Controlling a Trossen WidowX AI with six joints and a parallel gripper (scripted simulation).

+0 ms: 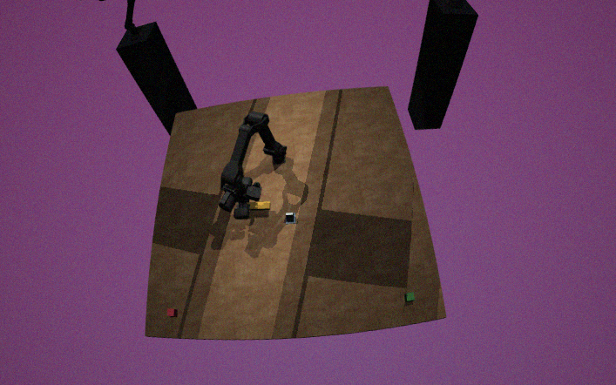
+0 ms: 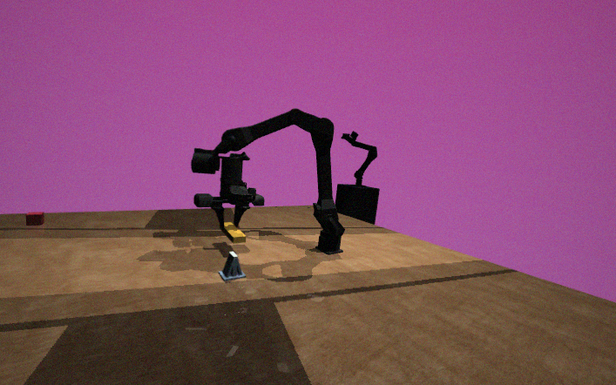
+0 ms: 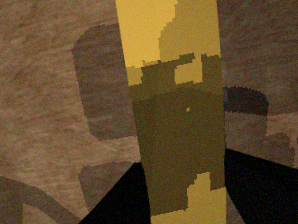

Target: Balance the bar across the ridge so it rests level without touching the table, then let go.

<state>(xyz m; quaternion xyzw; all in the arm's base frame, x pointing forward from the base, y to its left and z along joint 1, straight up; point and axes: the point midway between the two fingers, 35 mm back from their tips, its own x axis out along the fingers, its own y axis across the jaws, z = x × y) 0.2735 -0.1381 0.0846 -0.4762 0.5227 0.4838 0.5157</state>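
Right now the dark blue ridge is 18 cm to the left of my gripper tip, 5 cm ahead of it and 3 cm below it. Also, from my gripper tip: yellow bar: 3 cm to the left; green cube: 64 cm to the left, 47 cm ahead, 3 cm below; red cube: 47 cm ahead, 36 cm to the right, 3 cm below.
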